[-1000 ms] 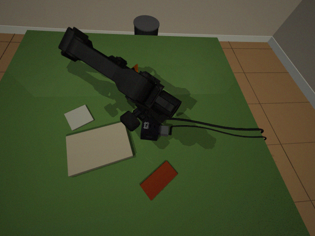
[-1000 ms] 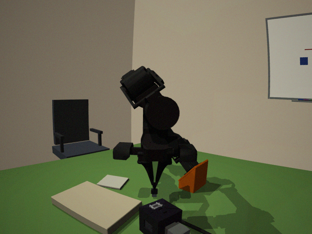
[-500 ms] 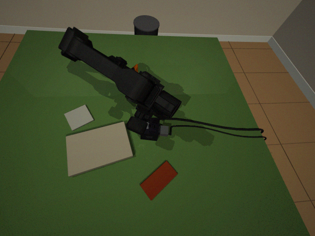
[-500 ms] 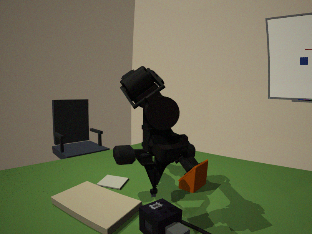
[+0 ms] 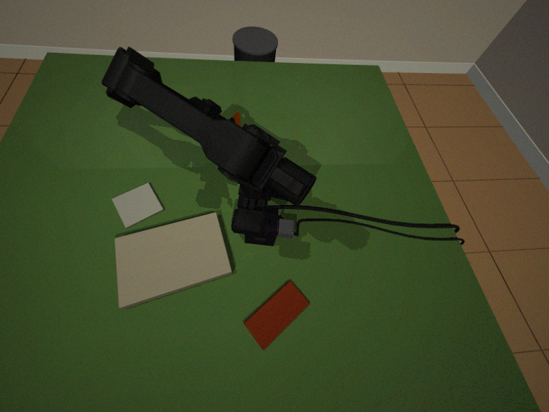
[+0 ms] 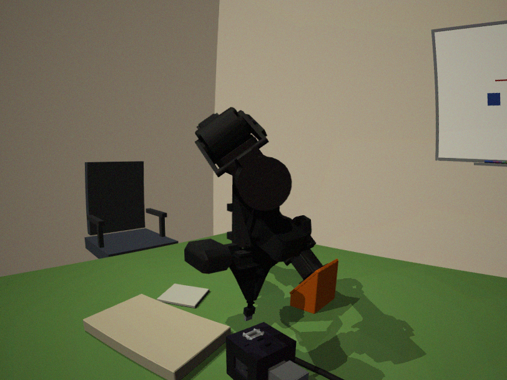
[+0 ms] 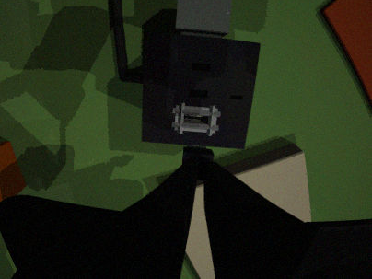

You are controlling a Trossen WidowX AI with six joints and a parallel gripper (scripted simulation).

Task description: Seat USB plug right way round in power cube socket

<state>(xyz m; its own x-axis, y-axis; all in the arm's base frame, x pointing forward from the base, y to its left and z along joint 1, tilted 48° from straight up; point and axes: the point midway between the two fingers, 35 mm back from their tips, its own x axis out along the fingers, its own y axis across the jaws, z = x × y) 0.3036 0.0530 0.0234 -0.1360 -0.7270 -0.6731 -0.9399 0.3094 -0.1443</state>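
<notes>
My gripper tip is now 20 mm above the USB plug. The rest, counted from my gripper tip: USB socket: 10 mm to the left, 70 mm below; red card: 220 mm ahead, 20 mm to the left, 130 mm below; beige slab: 40 mm ahead, 200 mm to the right, 120 mm below.
</notes>
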